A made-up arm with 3 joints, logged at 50 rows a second.
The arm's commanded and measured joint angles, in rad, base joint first. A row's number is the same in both.
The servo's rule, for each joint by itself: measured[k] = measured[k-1] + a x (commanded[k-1-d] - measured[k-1]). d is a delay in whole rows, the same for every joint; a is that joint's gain. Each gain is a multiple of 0.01, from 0.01 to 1. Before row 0 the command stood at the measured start. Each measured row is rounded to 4 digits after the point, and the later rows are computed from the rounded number. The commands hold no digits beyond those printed.
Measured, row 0:
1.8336, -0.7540, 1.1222
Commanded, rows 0 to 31:
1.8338, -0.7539, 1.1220
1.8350, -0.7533, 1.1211
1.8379, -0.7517, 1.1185
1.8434, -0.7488, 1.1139
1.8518, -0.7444, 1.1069
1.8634, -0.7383, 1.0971
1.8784, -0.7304, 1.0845
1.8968, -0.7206, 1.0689
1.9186, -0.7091, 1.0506
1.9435, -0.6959, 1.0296
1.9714, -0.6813, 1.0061
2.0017, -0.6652, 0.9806
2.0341, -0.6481, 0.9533
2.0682, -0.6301, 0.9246
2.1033, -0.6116, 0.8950
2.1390, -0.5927, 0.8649
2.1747, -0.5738, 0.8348
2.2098, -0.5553, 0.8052
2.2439, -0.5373, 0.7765
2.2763, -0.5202, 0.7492
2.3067, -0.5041, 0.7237
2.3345, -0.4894, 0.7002
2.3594, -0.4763, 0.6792
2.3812, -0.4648, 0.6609
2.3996, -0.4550, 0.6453
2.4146, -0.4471, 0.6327
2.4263, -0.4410, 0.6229
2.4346, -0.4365, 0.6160
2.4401, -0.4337, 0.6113
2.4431, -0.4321, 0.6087
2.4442, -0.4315, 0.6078
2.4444, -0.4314, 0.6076
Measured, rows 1 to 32:
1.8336, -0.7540, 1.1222
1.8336, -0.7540, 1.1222
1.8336, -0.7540, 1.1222
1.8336, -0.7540, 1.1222
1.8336, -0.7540, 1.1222
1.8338, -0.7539, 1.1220
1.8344, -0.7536, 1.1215
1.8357, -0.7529, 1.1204
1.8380, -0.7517, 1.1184
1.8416, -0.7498, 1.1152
1.8468, -0.7471, 1.1106
1.8538, -0.7434, 1.1043
1.8629, -0.7386, 1.0962
1.8742, -0.7326, 1.0862
1.8878, -0.7254, 1.0742
1.9037, -0.7170, 1.0602
1.9220, -0.7074, 1.0442
1.9425, -0.6966, 1.0263
1.9650, -0.6847, 1.0066
1.9894, -0.6718, 0.9853
2.0153, -0.6581, 0.9627
2.0425, -0.6437, 0.9391
2.0707, -0.6288, 0.9147
2.0995, -0.6136, 0.8899
2.1285, -0.5983, 0.8650
2.1573, -0.5831, 0.8403
2.1856, -0.5681, 0.8161
2.2130, -0.5536, 0.7928
2.2391, -0.5398, 0.7707
2.2637, -0.5268, 0.7500
2.2865, -0.5148, 0.7309
2.3072, -0.5038, 0.7137
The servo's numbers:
d 4
a 0.14 0.14 0.15

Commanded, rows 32 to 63:
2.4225, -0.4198, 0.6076
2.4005, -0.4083, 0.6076
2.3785, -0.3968, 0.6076
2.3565, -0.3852, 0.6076
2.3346, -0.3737, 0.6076
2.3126, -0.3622, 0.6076
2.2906, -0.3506, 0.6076
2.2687, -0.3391, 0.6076
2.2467, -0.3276, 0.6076
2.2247, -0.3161, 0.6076
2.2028, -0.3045, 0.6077
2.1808, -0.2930, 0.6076
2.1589, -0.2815, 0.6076
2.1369, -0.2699, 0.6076
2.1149, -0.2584, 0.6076
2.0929, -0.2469, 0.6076
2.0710, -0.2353, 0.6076
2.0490, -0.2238, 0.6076
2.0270, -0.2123, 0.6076
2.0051, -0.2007, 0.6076
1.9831, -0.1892, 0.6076
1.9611, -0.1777, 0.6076
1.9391, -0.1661, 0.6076
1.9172, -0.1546, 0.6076
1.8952, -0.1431, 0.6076
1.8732, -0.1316, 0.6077
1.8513, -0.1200, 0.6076
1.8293, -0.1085, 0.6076
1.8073, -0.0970, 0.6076
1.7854, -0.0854, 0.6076
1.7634, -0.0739, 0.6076
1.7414, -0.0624, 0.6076
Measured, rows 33 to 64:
2.3258, -0.4940, 0.6983
2.3422, -0.4853, 0.6849
2.3565, -0.4778, 0.6733
2.3688, -0.4713, 0.6634
2.3763, -0.4641, 0.6550
2.3797, -0.4563, 0.6479
2.3795, -0.4480, 0.6419
2.3763, -0.4392, 0.6368
2.3705, -0.4300, 0.6324
2.3624, -0.4205, 0.6287
2.3523, -0.4107, 0.6255
2.3406, -0.4007, 0.6228
2.3275, -0.3905, 0.6205
2.3131, -0.3801, 0.6186
2.2977, -0.3695, 0.6170
2.2813, -0.3588, 0.6156
2.2642, -0.3480, 0.6144
2.2464, -0.3371, 0.6134
2.2280, -0.3261, 0.6125
2.2091, -0.3150, 0.6118
2.1898, -0.3038, 0.6112
2.1701, -0.2926, 0.6107
2.1501, -0.2814, 0.6102
2.1298, -0.2701, 0.6098
2.1093, -0.2588, 0.6095
2.0886, -0.2474, 0.6092
2.0677, -0.2360, 0.6090
2.0466, -0.2246, 0.6088
2.0254, -0.2132, 0.6086
2.0041, -0.2018, 0.6085
1.9827, -0.1903, 0.6084
1.9612, -0.1788, 0.6083

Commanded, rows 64 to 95:
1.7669, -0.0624, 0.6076
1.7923, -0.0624, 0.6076
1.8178, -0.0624, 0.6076
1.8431, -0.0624, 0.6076
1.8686, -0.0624, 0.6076
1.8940, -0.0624, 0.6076
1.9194, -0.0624, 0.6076
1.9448, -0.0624, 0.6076
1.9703, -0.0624, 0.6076
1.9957, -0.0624, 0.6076
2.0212, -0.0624, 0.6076
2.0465, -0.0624, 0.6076
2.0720, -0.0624, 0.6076
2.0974, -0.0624, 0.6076
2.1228, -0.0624, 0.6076
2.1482, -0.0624, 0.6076
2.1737, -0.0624, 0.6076
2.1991, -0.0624, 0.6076
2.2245, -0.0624, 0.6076
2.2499, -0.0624, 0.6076
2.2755, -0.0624, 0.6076
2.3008, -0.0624, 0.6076
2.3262, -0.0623, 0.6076
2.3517, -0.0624, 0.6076
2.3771, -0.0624, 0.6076
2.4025, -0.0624, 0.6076
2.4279, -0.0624, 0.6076
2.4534, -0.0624, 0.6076
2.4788, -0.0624, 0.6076
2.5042, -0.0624, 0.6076
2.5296, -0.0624, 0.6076
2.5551, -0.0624, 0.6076
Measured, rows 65 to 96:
1.9397, -0.1673, 0.6082
1.9181, -0.1558, 0.6081
1.8964, -0.1443, 0.6080
1.8747, -0.1328, 0.6079
1.8596, -0.1229, 0.6079
1.8502, -0.1144, 0.6079
1.8457, -0.1071, 0.6079
1.8453, -0.1008, 0.6079
1.8486, -0.0954, 0.6079
1.8550, -0.0908, 0.6079
1.8640, -0.0868, 0.6079
1.8753, -0.0834, 0.6079
1.8886, -0.0805, 0.6079
1.9036, -0.0780, 0.6079
1.9201, -0.0758, 0.6079
1.9378, -0.0739, 0.6079
1.9566, -0.0723, 0.6079
1.9763, -0.0709, 0.6079
1.9968, -0.0697, 0.6079
2.0180, -0.0687, 0.6079
2.0398, -0.0678, 0.6079
2.0621, -0.0670, 0.6079
2.0848, -0.0664, 0.6079
2.1079, -0.0658, 0.6079
2.1314, -0.0653, 0.6079
2.1551, -0.0649, 0.6079
2.1791, -0.0645, 0.6079
2.2033, -0.0642, 0.6079
2.2276, -0.0639, 0.6079
2.2521, -0.0637, 0.6079
2.2767, -0.0635, 0.6079
2.3014, -0.0633, 0.6079

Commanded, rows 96 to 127:
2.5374, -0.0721, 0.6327
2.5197, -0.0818, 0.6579
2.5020, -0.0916, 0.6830
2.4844, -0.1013, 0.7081
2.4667, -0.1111, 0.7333
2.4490, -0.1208, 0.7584
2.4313, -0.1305, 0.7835
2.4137, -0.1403, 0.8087
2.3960, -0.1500, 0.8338
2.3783, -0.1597, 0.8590
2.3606, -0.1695, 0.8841
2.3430, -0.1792, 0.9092
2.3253, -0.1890, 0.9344
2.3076, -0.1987, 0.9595
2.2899, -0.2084, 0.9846
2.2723, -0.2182, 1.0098
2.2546, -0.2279, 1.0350
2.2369, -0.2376, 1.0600
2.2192, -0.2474, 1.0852
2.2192, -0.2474, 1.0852
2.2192, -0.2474, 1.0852
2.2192, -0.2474, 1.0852
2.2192, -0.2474, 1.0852
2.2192, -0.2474, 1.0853
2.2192, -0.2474, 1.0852
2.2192, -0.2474, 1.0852
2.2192, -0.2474, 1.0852
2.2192, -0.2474, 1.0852
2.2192, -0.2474, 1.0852
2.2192, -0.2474, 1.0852
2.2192, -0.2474, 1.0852
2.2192, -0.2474, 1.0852
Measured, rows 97 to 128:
2.3262, -0.0632, 0.6079
2.3511, -0.0631, 0.6079
2.3761, -0.0630, 0.6079
2.4012, -0.0629, 0.6079
2.4203, -0.0642, 0.6116
2.4342, -0.0667, 0.6185
2.4437, -0.0702, 0.6282
2.4494, -0.0746, 0.6402
2.4518, -0.0797, 0.6542
2.4514, -0.0855, 0.6698
2.4486, -0.0918, 0.6869
2.4437, -0.0986, 0.7052
2.4370, -0.1058, 0.7245
2.4288, -0.1133, 0.7447
2.4193, -0.1212, 0.7656
2.4086, -0.1293, 0.7871
2.3969, -0.1377, 0.8092
2.3844, -0.1462, 0.8317
2.3712, -0.1549, 0.8546
2.3574, -0.1638, 0.8779
2.3430, -0.1728, 0.9015
2.3281, -0.1819, 0.9253
2.3129, -0.1911, 0.9493
2.2998, -0.1990, 0.9697
2.2885, -0.2058, 0.9870
2.2788, -0.2116, 1.0017
2.2705, -0.2166, 1.0142
2.2633, -0.2209, 1.0249
2.2571, -0.2246, 1.0339
2.2518, -0.2278, 1.0416
2.2472, -0.2305, 1.0481
2.2433, -0.2329, 1.0537

